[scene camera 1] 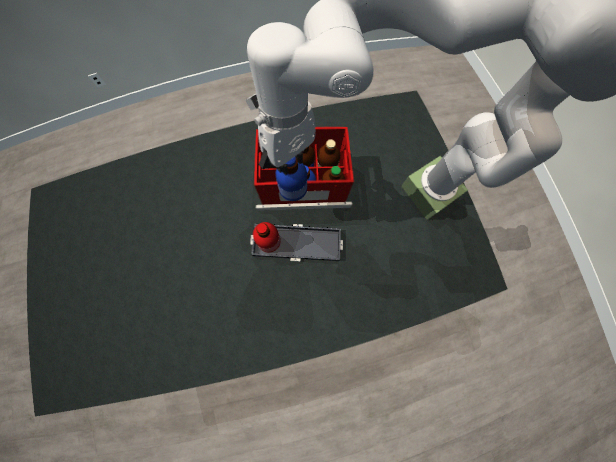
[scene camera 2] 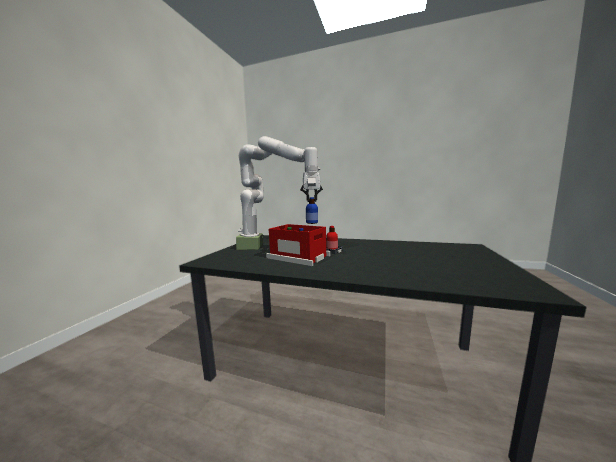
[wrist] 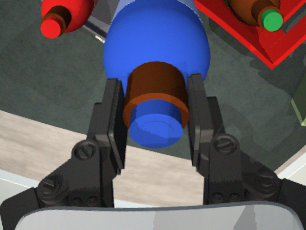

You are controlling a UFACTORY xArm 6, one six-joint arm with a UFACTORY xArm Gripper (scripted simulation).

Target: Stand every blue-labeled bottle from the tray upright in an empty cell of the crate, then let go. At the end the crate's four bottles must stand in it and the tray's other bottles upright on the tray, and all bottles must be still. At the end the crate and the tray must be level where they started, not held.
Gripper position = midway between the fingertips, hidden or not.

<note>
In view: my gripper (scene camera 1: 289, 164), a blue-labeled bottle (scene camera 1: 293, 187), a crate (scene camera 1: 327, 191) and a grey tray (scene camera 1: 314, 243).
The crate also shows in scene camera 2 (scene camera 2: 310, 243). My gripper also shows in the wrist view (wrist: 155, 95).
</note>
